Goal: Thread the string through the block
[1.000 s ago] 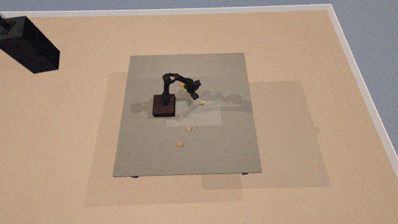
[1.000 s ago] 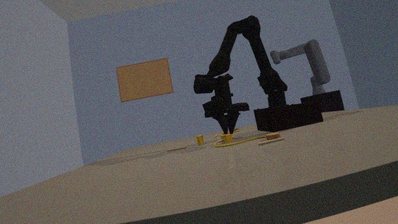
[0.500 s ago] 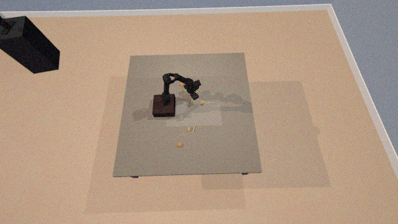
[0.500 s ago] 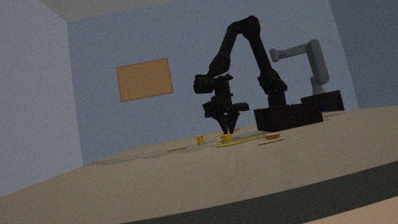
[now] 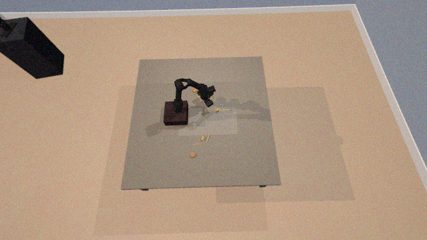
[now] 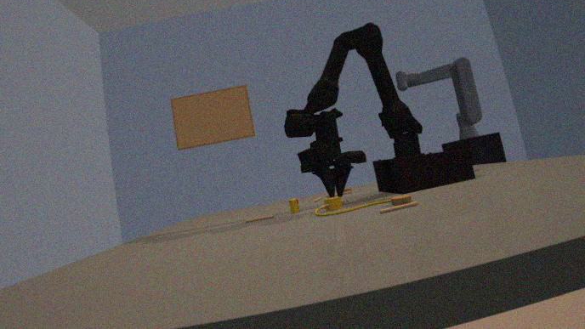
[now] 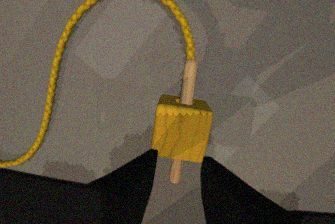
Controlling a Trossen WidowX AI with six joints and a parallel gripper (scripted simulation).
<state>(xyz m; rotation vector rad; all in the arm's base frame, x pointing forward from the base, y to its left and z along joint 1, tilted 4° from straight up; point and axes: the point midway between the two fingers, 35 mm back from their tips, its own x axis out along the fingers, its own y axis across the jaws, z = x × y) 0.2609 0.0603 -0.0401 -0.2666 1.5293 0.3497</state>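
Right now my gripper tip is 3 cm short of the thin wooden stick, 1 cm to the right of it and 2 cm above it. The rest, counted from my gripper tip: round wooden button 8 cm behind, 16 cm to the left, 2 cm below.
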